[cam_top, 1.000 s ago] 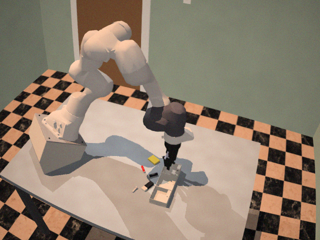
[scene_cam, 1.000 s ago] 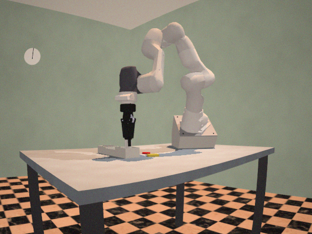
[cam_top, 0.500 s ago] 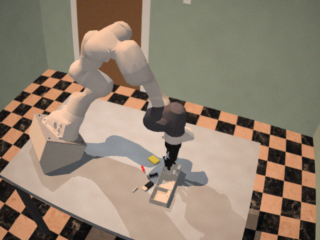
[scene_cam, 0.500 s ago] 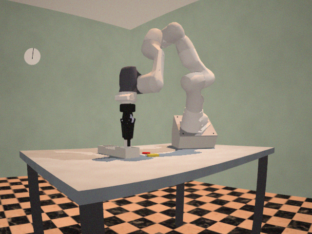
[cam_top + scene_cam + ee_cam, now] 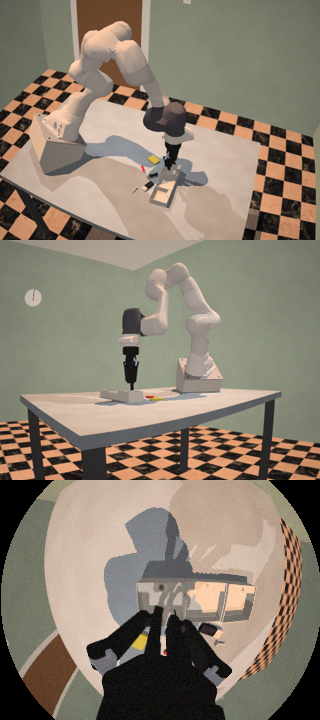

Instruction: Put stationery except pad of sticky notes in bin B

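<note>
The black-and-white block is 13 cm to the right of my hand, 7 cm behind it and 4 cm below it. Also, from my hand: yellow sticky-note pad (11 cm behind, 5 cm to the left, 4 cm below); then black pen-like thing (7 cm behind, 5 cm to the right, 4 cm below); then bin (8 cm to the right, 3 cm below, 1 cm ahead).
</note>
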